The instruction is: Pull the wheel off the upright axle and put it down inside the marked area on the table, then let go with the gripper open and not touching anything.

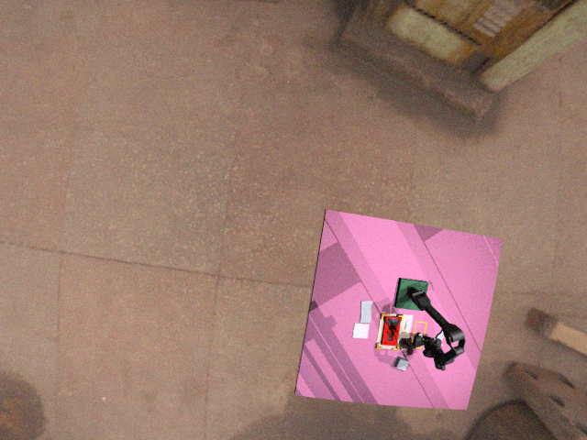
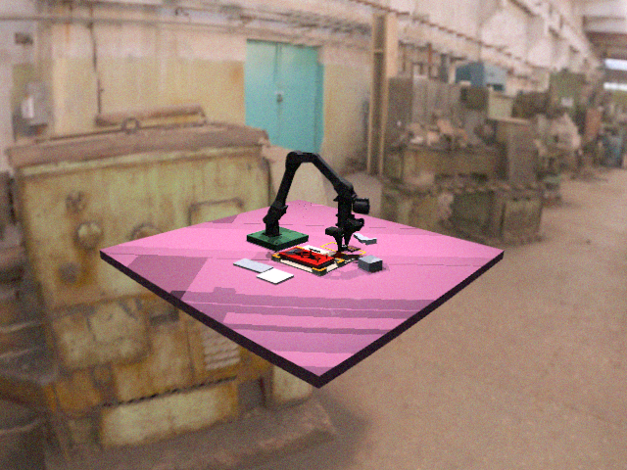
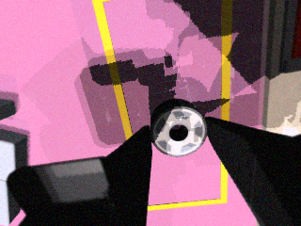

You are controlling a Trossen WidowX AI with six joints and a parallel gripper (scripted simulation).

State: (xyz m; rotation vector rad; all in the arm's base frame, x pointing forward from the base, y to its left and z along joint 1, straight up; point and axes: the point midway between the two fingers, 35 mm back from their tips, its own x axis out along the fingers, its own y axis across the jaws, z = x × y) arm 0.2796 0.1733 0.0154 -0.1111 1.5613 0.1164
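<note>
Now: the wheel right at my gripper tip.
</note>
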